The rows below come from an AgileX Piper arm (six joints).
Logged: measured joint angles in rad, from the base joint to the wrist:
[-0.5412 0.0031 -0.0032 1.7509 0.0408 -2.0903]
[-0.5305 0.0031 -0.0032 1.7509 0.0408 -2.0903]
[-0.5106 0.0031 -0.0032 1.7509 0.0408 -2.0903]
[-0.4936 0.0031 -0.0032 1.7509 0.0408 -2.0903]
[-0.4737 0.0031 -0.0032 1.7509 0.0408 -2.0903]
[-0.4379 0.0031 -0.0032 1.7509 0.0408 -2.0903]
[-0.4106 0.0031 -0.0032 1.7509 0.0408 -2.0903]
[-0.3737 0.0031 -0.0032 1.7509 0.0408 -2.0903]
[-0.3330 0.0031 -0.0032 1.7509 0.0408 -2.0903]
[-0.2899 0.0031 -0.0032 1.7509 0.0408 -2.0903]
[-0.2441 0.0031 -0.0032 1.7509 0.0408 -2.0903]
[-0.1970 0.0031 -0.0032 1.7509 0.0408 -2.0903]
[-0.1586 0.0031 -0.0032 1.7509 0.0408 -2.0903]
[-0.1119 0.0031 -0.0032 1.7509 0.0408 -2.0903]
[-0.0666 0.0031 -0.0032 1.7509 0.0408 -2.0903]
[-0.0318 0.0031 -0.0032 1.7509 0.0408 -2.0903]
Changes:
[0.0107 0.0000 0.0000 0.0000 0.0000 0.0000]
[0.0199 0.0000 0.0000 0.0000 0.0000 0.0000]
[0.0170 0.0000 0.0000 0.0000 0.0000 0.0000]
[0.0199 0.0000 0.0000 0.0000 0.0000 0.0000]
[0.0358 0.0000 0.0000 0.0000 0.0000 0.0000]
[0.0273 0.0000 0.0000 0.0000 0.0000 0.0000]
[0.0369 0.0000 0.0000 0.0000 0.0000 0.0000]
[0.0407 0.0000 0.0000 0.0000 0.0000 0.0000]
[0.0431 0.0000 0.0000 0.0000 0.0000 0.0000]
[0.0458 0.0000 0.0000 0.0000 0.0000 0.0000]
[0.0471 0.0000 0.0000 0.0000 0.0000 0.0000]
[0.0384 0.0000 0.0000 0.0000 0.0000 0.0000]
[0.0467 0.0000 0.0000 0.0000 0.0000 0.0000]
[0.0453 0.0000 0.0000 0.0000 0.0000 0.0000]
[0.0348 0.0000 0.0000 0.0000 0.0000 0.0000]

